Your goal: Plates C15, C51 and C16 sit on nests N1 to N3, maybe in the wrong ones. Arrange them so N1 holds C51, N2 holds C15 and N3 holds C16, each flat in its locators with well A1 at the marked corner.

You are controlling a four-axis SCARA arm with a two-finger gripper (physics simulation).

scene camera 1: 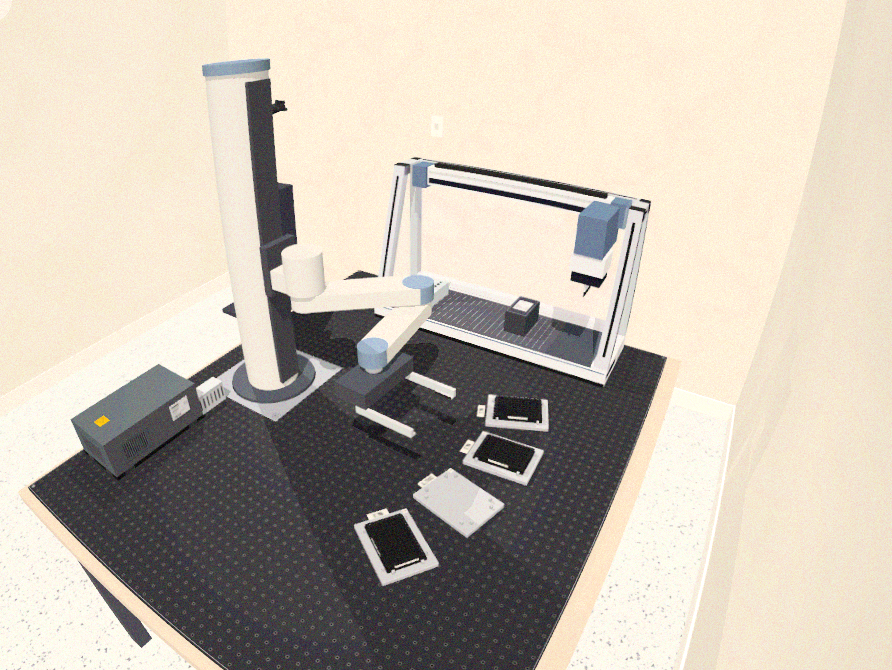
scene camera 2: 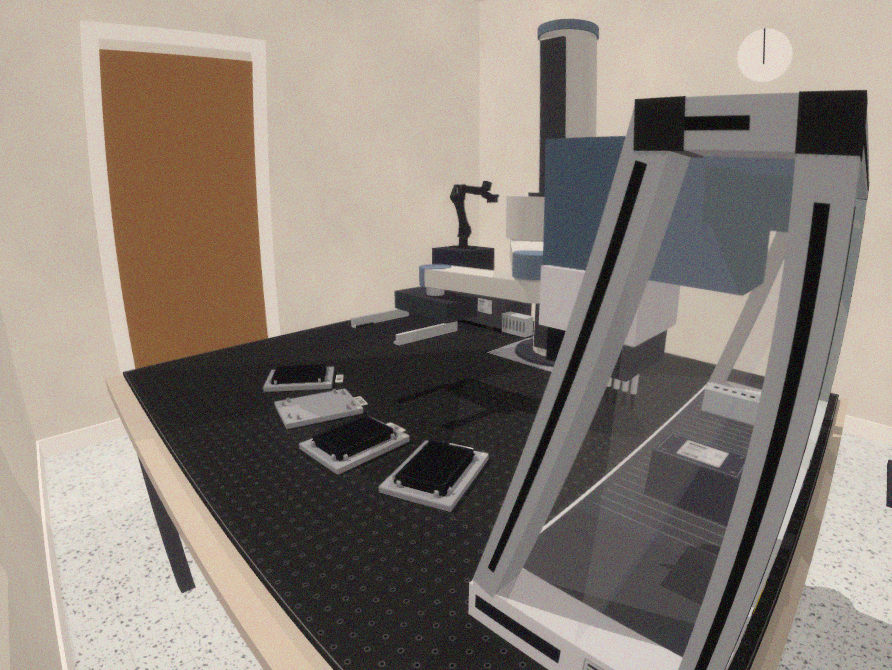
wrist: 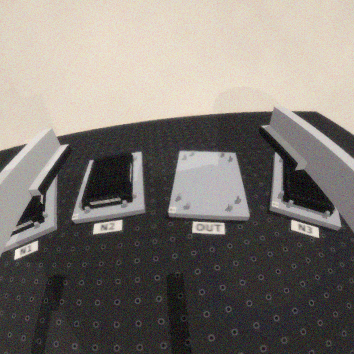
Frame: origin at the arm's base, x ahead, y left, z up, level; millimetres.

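Where they show: gripper, fingertip midpoint: (scene camera 1: 434, 412) (scene camera 2: 373, 330) (wrist: 162, 124); arm's base, link origin: (scene camera 1: 274, 380).
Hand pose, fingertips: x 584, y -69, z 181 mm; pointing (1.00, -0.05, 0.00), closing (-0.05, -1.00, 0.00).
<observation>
Things, the pixels of their top centre, and the offset from my fingertips. "spot": a spot on its surface instead.
- Nest N1, top centre: (scene camera 2: 436, 464) (wrist: 23, 201) (scene camera 1: 518, 408) 92 mm ahead, 282 mm left, 146 mm down
- Nest N2, top centre: (scene camera 2: 353, 435) (wrist: 108, 175) (scene camera 1: 504, 452) 132 mm ahead, 108 mm left, 146 mm down
- Nest N3, top centre: (scene camera 1: 394, 540) (wrist: 306, 178) (scene camera 2: 299, 372) 52 mm ahead, 248 mm right, 146 mm down
- OUT nest, top centre: (wrist: 208, 172) (scene camera 2: 316, 400) (scene camera 1: 458, 496) 104 mm ahead, 72 mm right, 146 mm down
- blue head, surface spot: (scene camera 1: 597, 229) spot: 170 mm ahead, 534 mm left, 292 mm up
- grey box, surface spot: (scene camera 1: 137, 418) spot: 632 mm back, 365 mm right, 53 mm down
Nest N1 (scene camera 1: 492, 416) (scene camera 2: 393, 490) (wrist: 49, 222) bears a black plate (scene camera 1: 519, 408) (scene camera 2: 434, 465) (wrist: 31, 215), partly hidden by a finger in the wrist view. Nest N2 (scene camera 1: 533, 468) (scene camera 2: 338, 465) (wrist: 138, 185) bears a black plate (scene camera 1: 506, 452) (scene camera 2: 353, 436) (wrist: 108, 177). Nest N3 (scene camera 1: 385, 574) (scene camera 2: 288, 387) (wrist: 280, 206) bears a black plate (scene camera 1: 395, 540) (scene camera 2: 299, 372) (wrist: 305, 192). All three look flat; their names and A1 wells cannot be read. My gripper (scene camera 1: 433, 413) (scene camera 2: 374, 331) (wrist: 162, 124) is open and empty, above the table on the arm's side of the nests.
The OUT nest (scene camera 1: 450, 497) (scene camera 2: 317, 408) (wrist: 209, 185) is empty, between N2 and N3. A gantry frame (scene camera 1: 519, 356) with a blue head (scene camera 1: 597, 229) stands beyond N1. A grey box (scene camera 1: 137, 418) stands beside the arm's column (scene camera 1: 234, 216).
</observation>
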